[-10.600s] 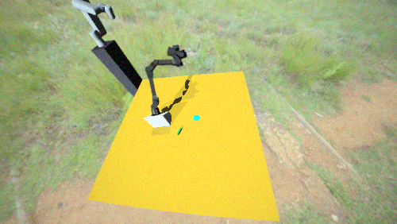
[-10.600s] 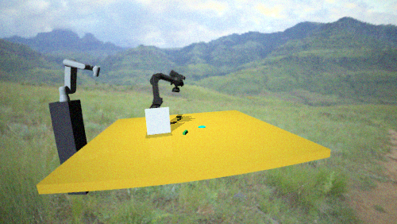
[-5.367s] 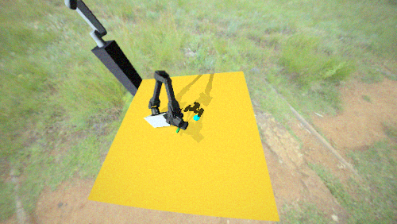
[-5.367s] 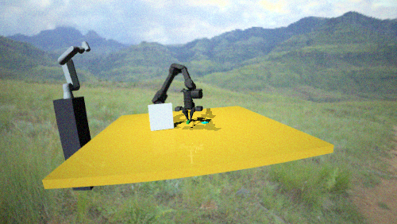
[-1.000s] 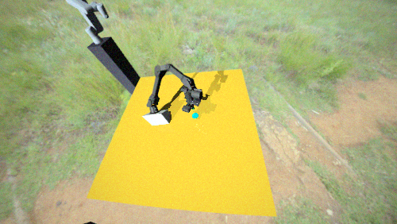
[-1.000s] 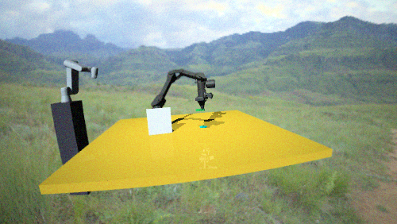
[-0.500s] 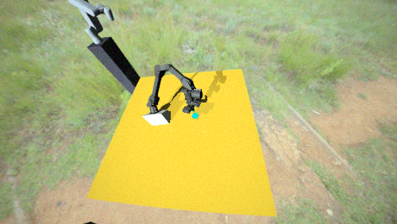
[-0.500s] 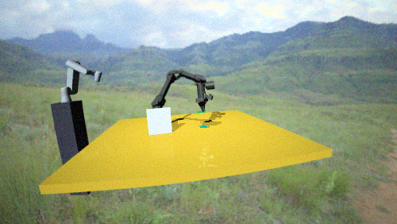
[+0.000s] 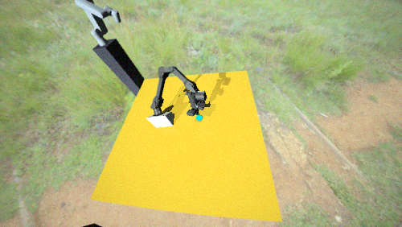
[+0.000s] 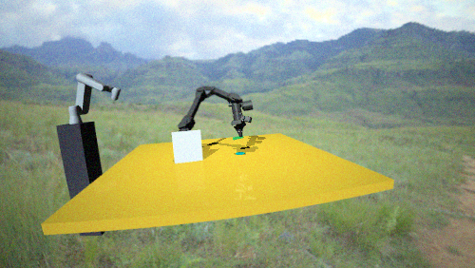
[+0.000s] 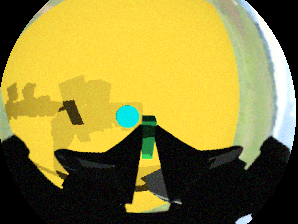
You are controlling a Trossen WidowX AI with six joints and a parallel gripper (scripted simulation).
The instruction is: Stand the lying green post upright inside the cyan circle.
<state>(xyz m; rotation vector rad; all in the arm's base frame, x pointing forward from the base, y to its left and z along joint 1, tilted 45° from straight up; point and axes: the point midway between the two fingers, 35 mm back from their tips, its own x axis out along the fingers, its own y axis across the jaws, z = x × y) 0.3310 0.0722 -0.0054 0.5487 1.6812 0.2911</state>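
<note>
My gripper tip is now 1 cm past the cyan circle, 3 cm to the right of it and 11 cm above it. From my gripper tip the other things lie so: green post: 2 cm behind.
</note>
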